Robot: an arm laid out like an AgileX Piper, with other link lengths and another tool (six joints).
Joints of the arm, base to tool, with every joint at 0 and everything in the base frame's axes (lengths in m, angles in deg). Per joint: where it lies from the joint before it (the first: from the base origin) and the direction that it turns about. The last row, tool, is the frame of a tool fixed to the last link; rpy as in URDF.
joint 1: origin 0 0 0.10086 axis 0 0 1
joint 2: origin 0 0 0 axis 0 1 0
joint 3: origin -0.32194 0 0.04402 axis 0 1 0
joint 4: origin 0.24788 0 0.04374 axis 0.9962 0 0.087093
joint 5: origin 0 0 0 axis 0 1 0
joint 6: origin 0.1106 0 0.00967 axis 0.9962 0 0.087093
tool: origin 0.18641 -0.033 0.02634 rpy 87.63 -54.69 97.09
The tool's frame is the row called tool.
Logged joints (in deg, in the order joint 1, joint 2, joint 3, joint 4, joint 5, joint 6), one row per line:
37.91 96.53 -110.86 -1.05 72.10 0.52
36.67 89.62 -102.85 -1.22 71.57 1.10
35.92 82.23 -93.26 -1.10 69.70 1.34
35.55 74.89 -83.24 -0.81 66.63 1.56
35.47 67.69 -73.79 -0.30 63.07 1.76
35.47 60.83 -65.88 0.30 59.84 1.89
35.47 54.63 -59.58 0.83 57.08 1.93
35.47 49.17 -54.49 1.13 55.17 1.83
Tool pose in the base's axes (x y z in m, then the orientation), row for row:
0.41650 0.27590 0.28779 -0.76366 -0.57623 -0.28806 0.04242
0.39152 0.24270 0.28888 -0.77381 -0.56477 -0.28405 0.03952
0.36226 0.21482 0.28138 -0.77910 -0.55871 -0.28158 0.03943
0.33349 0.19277 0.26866 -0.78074 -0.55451 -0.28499 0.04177
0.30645 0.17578 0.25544 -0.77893 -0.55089 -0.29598 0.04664
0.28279 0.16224 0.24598 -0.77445 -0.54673 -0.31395 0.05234
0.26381 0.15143 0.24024 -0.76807 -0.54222 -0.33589 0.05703
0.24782 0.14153 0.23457 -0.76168 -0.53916 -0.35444 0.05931
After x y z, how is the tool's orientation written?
As a quaternion, x y z w.
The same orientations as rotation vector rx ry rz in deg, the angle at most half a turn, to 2 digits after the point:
-133.87 -101.01 -50.50
-135.89 -99.18 -49.88
-136.82 -98.12 -49.45
-136.91 -97.24 -49.98
-136.19 -96.32 -51.75
-134.94 -95.26 -54.70
-133.45 -94.21 -58.36
-132.16 -93.55 -61.50

